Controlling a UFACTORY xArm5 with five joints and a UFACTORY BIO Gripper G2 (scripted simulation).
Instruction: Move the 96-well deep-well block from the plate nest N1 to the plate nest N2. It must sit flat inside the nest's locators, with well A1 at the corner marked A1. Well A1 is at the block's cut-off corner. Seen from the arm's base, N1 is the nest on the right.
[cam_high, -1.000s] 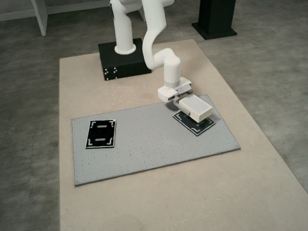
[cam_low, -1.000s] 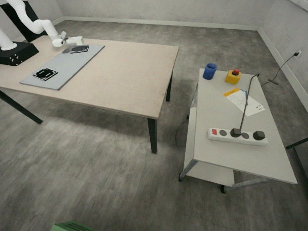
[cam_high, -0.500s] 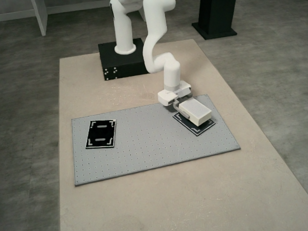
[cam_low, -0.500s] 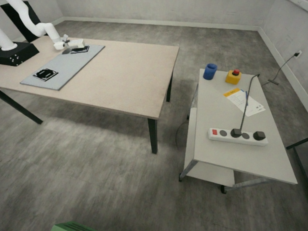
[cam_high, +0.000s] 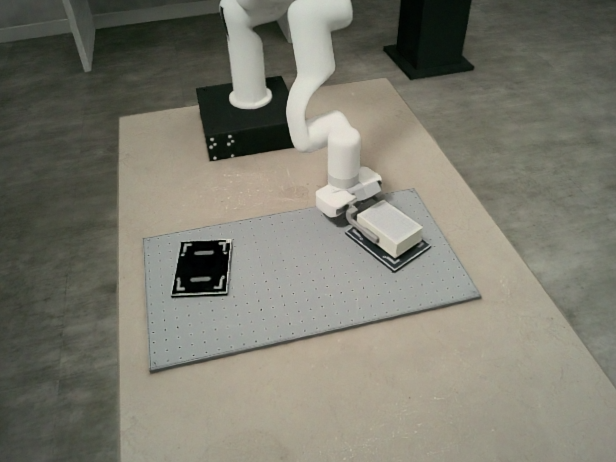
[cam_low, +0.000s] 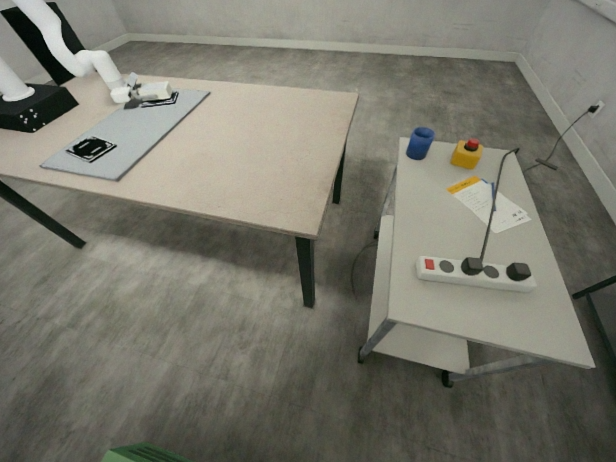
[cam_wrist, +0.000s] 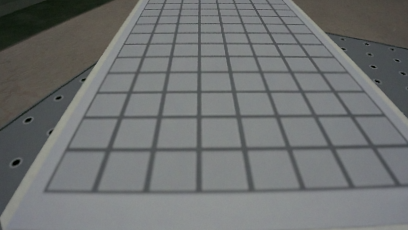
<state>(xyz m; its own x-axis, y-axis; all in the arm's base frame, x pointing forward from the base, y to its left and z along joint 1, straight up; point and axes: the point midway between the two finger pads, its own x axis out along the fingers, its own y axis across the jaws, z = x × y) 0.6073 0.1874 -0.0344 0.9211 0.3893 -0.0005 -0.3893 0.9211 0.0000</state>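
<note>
The white 96-well deep-well block lies 10 mm ahead of my hand.
</note>
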